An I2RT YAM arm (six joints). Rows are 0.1 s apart.
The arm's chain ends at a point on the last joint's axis. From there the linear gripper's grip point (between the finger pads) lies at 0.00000 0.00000 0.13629 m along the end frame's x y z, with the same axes.
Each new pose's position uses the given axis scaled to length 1; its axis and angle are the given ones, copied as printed.
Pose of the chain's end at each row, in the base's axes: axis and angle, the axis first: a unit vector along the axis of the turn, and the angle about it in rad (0 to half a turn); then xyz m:
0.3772, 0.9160, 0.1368, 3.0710, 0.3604, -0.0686, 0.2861
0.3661, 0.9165, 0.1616, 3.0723, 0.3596, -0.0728, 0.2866
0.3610, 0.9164, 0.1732, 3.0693, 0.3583, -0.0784, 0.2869
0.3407, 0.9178, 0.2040, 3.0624, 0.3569, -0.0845, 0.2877
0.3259, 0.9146, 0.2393, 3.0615, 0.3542, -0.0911, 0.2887
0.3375, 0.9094, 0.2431, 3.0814, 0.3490, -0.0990, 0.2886
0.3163, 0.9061, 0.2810, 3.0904, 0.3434, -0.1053, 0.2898
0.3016, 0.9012, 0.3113, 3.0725, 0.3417, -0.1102, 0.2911
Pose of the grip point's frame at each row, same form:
0.3772, 0.9160, 0.1368, 3.0710, 0.3833, -0.0381, 0.1552
0.3661, 0.9165, 0.1616, 3.0723, 0.3844, -0.0359, 0.1577
0.3610, 0.9164, 0.1732, 3.0693, 0.3843, -0.0388, 0.1591
0.3407, 0.9178, 0.2040, 3.0624, 0.3857, -0.0372, 0.1632
0.3259, 0.9146, 0.2393, 3.0615, 0.3854, -0.0351, 0.1684
0.3375, 0.9094, 0.2431, 3.0814, 0.3788, -0.0416, 0.1687
0.3163, 0.9061, 0.2810, 3.0904, 0.3739, -0.0382, 0.1752
0.3016, 0.9012, 0.3113, 3.0725, 0.3757, -0.0367, 0.1815

